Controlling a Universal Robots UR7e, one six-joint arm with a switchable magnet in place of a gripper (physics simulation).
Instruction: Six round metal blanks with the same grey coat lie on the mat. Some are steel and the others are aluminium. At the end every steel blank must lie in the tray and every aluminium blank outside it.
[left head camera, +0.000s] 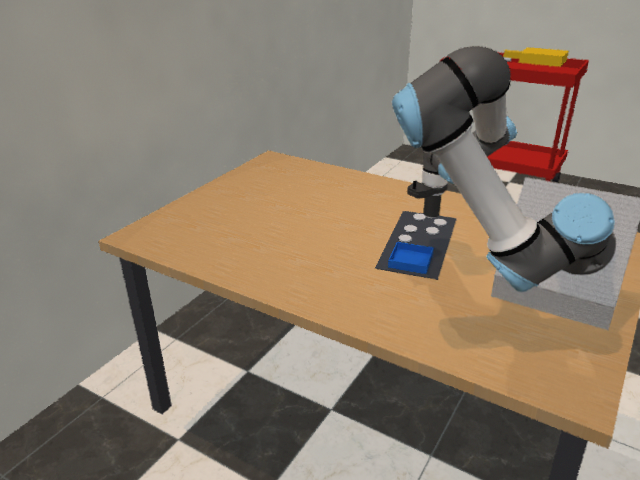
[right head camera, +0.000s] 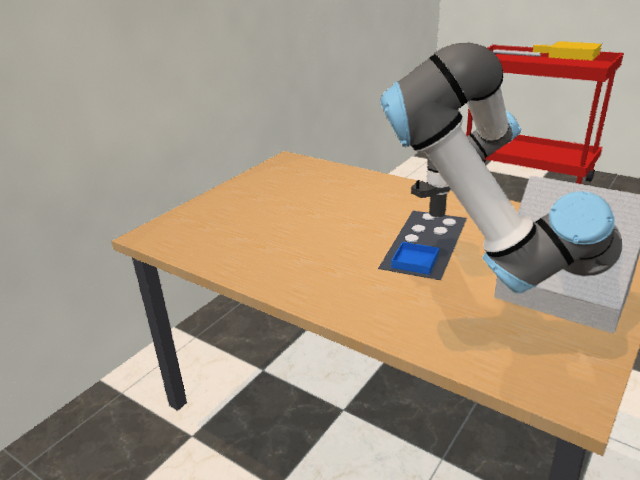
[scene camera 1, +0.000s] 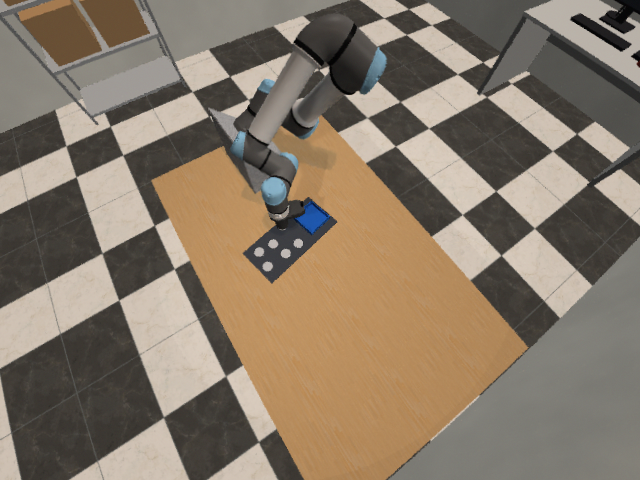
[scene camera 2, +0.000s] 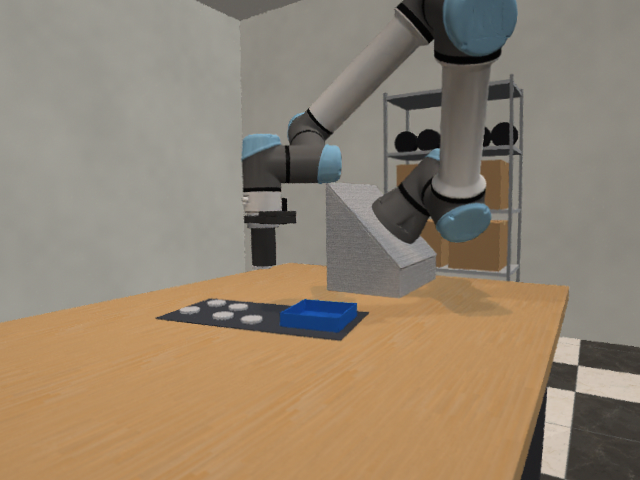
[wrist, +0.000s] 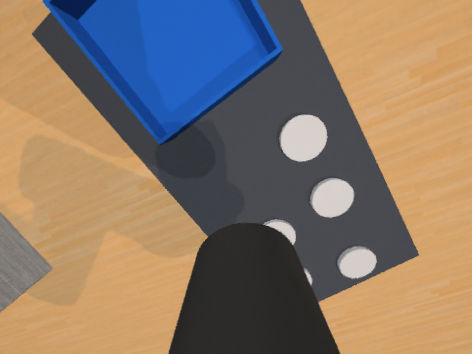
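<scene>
My magnet (left head camera: 431, 213) (right head camera: 437, 213) (scene camera 1: 281, 226) (scene camera 2: 263, 264) is raised above the mat (left head camera: 439, 253) (scene camera 1: 310, 238) (scene camera 2: 269, 311) (wrist: 250, 125), beside the tray. A round blank (scene camera 2: 263, 267) shows as a thin pale edge under its tip; the magnet body hides it in the wrist view. Five pale blanks lie flat on the mat, among them one near the tray (scene camera 1: 298, 243) (scene camera 2: 251, 319) (wrist: 303, 138) and one near the far end (scene camera 1: 267, 266) (wrist: 357, 262). The blue tray (left head camera: 410, 265) (scene camera 1: 311, 218) (scene camera 2: 310, 321) (wrist: 220, 97) shows no blank inside. The blanks look alike.
The grey sloped pedestal (left head camera: 558, 304) (scene camera 2: 361, 258) carries the arm on the wooden table (left head camera: 258, 222) (scene camera 2: 258, 392). A red cart (left head camera: 547, 76) (right head camera: 558, 70) stands behind. A shelf rack (scene camera 2: 510, 206) and a white desk (scene camera 1: 547, 15) stand apart from the table.
</scene>
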